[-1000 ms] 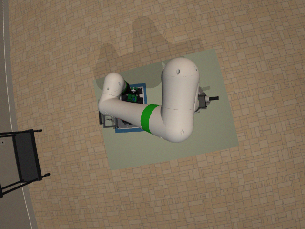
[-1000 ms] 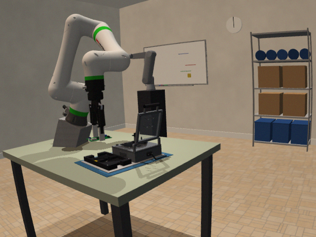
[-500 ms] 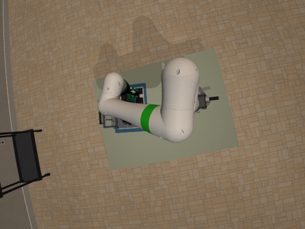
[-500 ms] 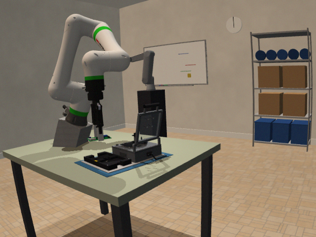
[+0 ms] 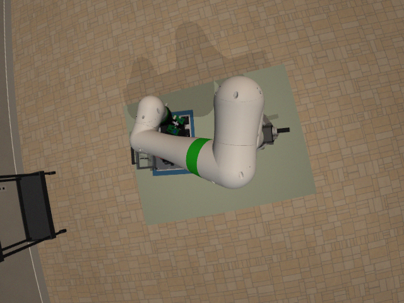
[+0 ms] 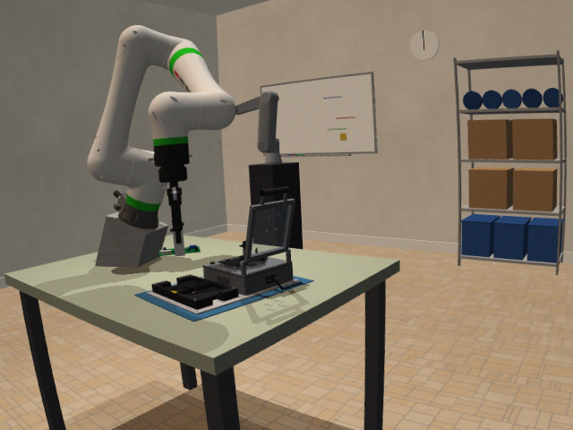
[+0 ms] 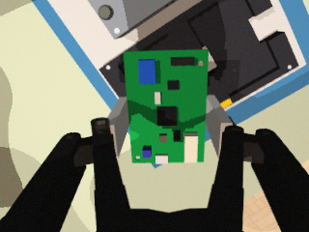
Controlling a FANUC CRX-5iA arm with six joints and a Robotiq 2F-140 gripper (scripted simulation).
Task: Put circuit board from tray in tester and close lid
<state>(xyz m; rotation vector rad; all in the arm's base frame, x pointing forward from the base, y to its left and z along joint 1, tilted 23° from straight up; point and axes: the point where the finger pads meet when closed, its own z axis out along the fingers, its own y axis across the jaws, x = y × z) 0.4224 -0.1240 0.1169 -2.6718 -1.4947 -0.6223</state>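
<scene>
My hand is 20 mm above the green circuit board. Also, from my hand: lid (180 mm ahead, 180 mm to the left, 40 mm above).
</scene>
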